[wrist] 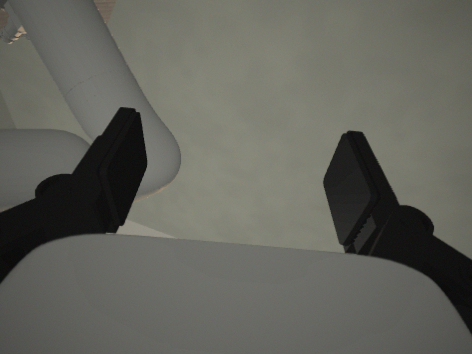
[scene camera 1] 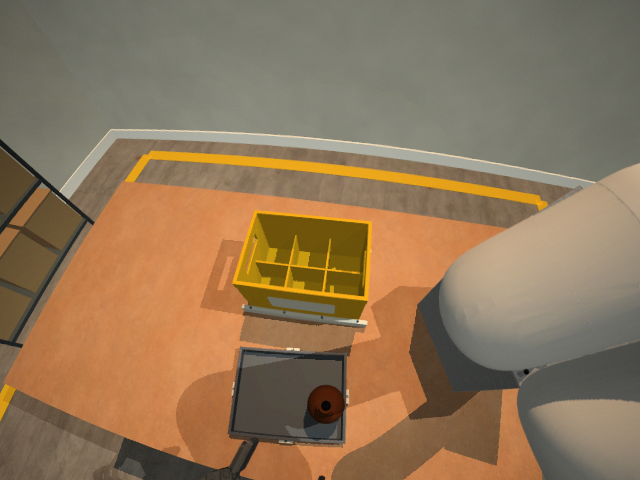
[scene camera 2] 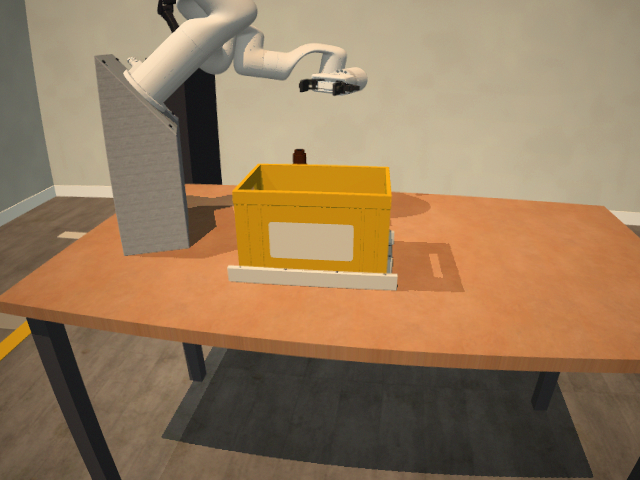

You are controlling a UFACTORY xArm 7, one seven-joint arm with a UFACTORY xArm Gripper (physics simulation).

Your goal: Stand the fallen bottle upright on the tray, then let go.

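Places are measured from the arm's base along level axes (x ahead, y right, z down), in metres.
Where they show: gripper, fingertip midpoint: (wrist: 239, 146) (scene camera 1: 287, 458) (scene camera 2: 317, 87); arm's base, link origin: (scene camera 2: 143, 92).
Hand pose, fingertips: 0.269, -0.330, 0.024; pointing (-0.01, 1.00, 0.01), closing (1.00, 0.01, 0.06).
Note:
Things, the pixels of their centre, and the offset from my fingertips, as dx, dy, dz. "spot": a spot on its surface instead.
- brown bottle, body centre: (scene camera 1: 326, 403) (scene camera 2: 299, 179) -0.018, +0.068, +0.227
- dark grey tray, surface spot: (scene camera 1: 273, 390) spot: +0.101, +0.040, +0.304
- yellow crate, body centre: (scene camera 2: 317, 220) (scene camera 1: 307, 268) +0.145, +0.320, +0.222
The brown bottle (scene camera 1: 326, 393) (scene camera 2: 299, 157) stands upright on the dark grey tray (scene camera 1: 273, 390), near the tray's right side in scene camera 1. Its round shoulder and open mouth face up there. In scene camera 2 its neck top shows above the yellow crate, which hides the rest of it and most of the tray. My gripper (scene camera 1: 287, 459) (scene camera 2: 321, 86) (wrist: 239, 146) is open, with nothing between its fingers. It is apart from the bottle, higher than the bottle's top in scene camera 2. In scene camera 1 a finger shows by the tray's lower edge. The bottle does not show in the wrist view.
The yellow crate (scene camera 1: 253, 295) (scene camera 2: 253, 237) with empty compartments stands beside the tray, with a white strip (scene camera 1: 305, 316) (scene camera 2: 312, 279) along its foot. The arm's grey pedestal (scene camera 2: 147, 175) stands on the table. A shelf unit (scene camera 1: 88, 219) is at the left in scene camera 1.

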